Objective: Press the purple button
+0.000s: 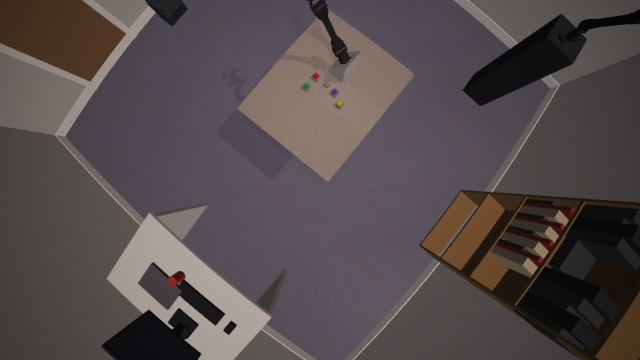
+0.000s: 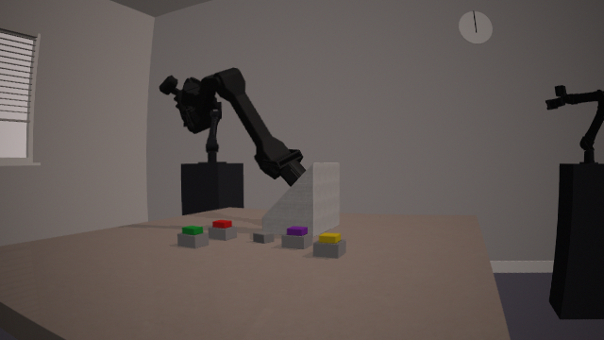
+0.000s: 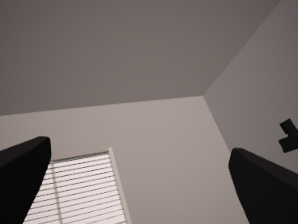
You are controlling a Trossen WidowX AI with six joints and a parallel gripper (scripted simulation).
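Right now the purple button is 64 cm to the left of my gripper tip, 44 cm below it and 38 cm ahead of it. Round my gripper tip: green button 47 cm ahead, 44 cm to the left, 44 cm below; red button 45 cm to the left, 44 cm below, 37 cm ahead; grey block 55 cm to the left, 46 cm below, 36 cm ahead.
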